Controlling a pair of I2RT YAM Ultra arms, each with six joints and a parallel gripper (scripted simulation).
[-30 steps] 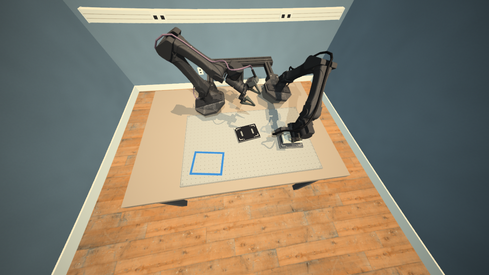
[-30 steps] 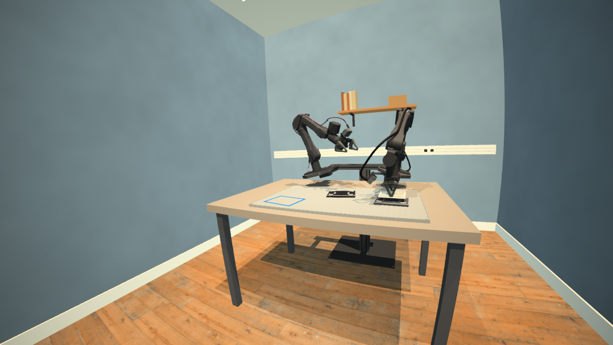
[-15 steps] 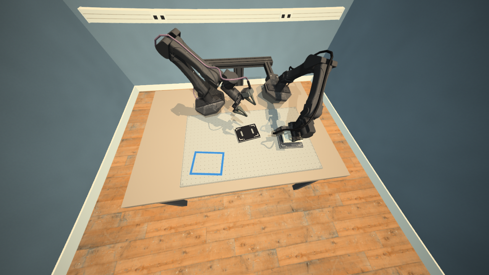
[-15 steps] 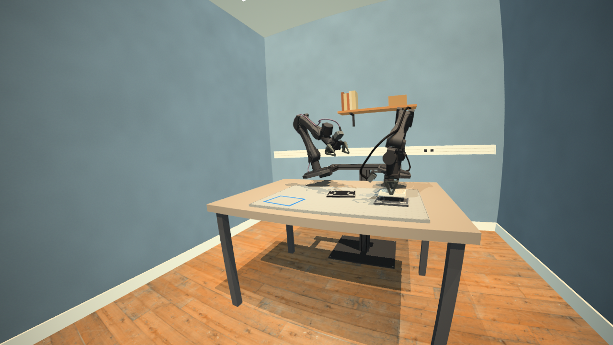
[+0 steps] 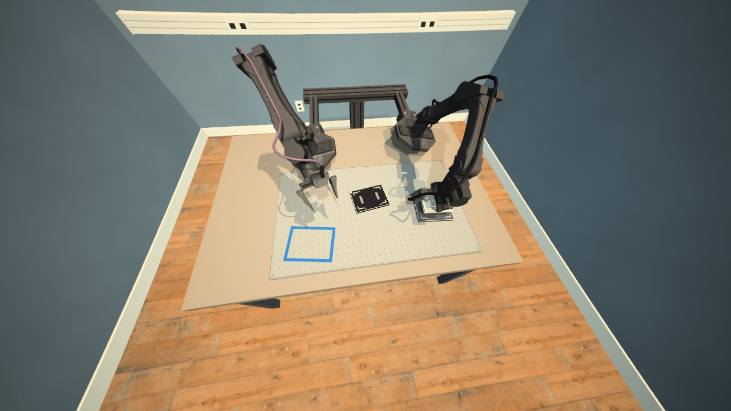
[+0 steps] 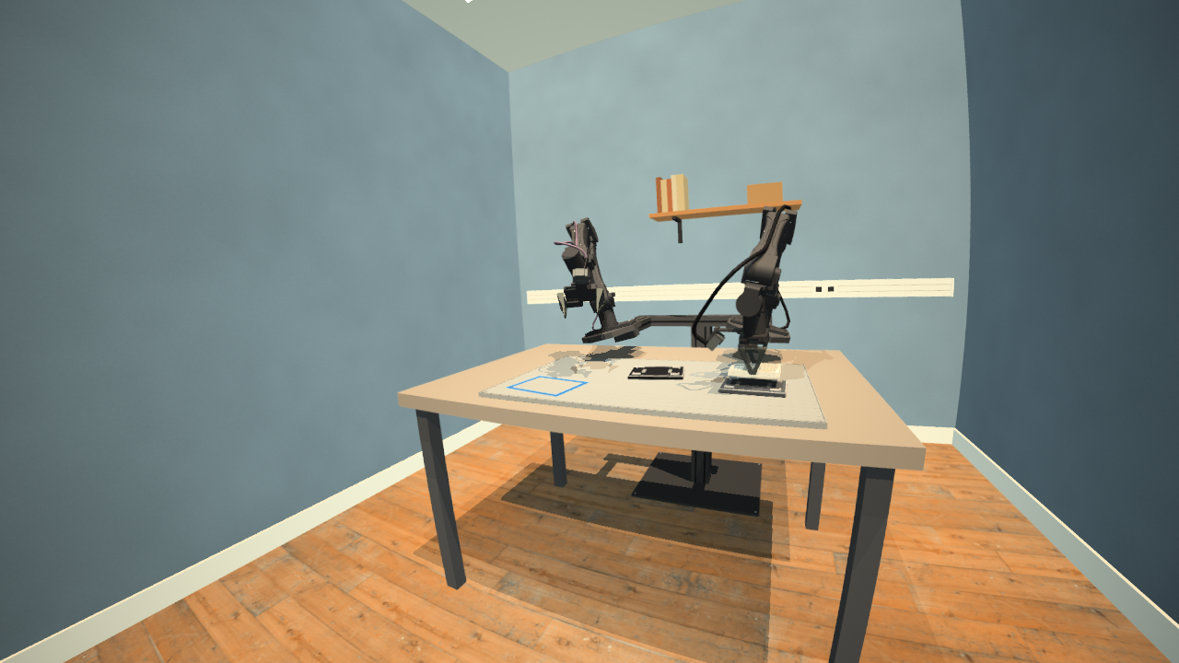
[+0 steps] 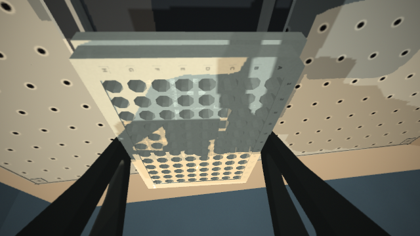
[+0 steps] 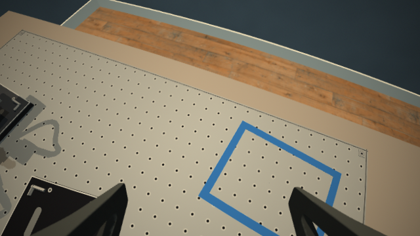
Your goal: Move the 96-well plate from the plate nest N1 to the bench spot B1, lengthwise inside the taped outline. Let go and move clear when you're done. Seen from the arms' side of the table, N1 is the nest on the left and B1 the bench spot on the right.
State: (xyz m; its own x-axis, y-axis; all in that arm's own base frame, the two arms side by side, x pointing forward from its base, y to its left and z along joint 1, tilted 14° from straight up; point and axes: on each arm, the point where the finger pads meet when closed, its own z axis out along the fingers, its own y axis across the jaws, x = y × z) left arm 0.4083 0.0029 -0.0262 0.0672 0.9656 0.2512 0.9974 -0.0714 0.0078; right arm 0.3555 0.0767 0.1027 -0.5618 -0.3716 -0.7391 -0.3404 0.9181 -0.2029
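The black plate nest is 130 mm behind my left hand, 270 mm to the right of it and 50 mm below it. Round my left hand: 96-well plate: 10 mm below.
My right gripper is now 4 cm short of the 96-well plate, 48 cm to the right of it and 15 cm above it. Also, from my right hand: black plate nest 9 cm behind, 20 cm to the left, 20 cm below.
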